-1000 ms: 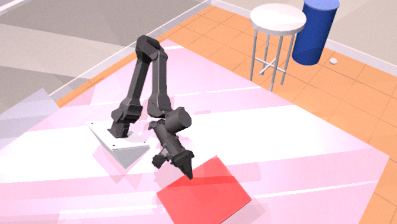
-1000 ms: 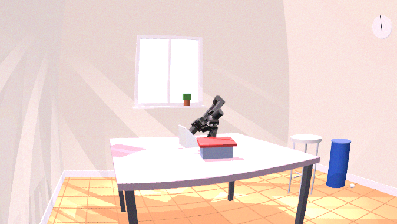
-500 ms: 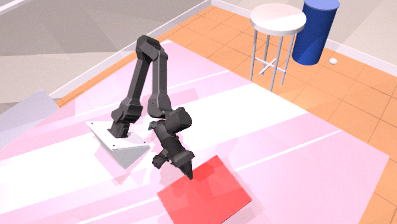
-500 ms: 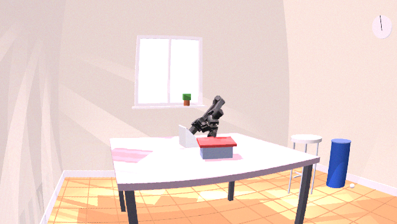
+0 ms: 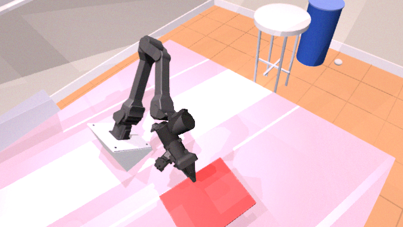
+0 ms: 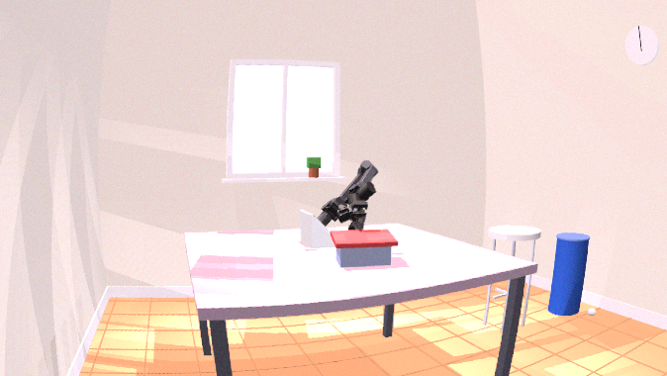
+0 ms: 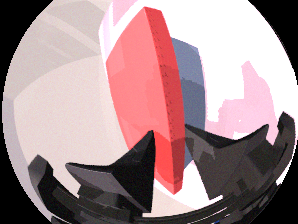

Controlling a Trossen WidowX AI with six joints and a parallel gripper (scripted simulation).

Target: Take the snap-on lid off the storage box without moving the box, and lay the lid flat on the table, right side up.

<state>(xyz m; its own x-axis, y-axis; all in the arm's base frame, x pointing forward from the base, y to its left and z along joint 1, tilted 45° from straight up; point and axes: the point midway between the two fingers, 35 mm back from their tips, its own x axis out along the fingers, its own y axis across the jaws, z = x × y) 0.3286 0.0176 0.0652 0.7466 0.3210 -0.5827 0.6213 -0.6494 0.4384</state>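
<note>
Now: the red lid 80 mm ahead of my gripper tip and 20 mm to the right of it. Also, from my gripper tip: grey-blue storage box: 70 mm ahead, 60 mm below, 20 mm to the right.
</note>
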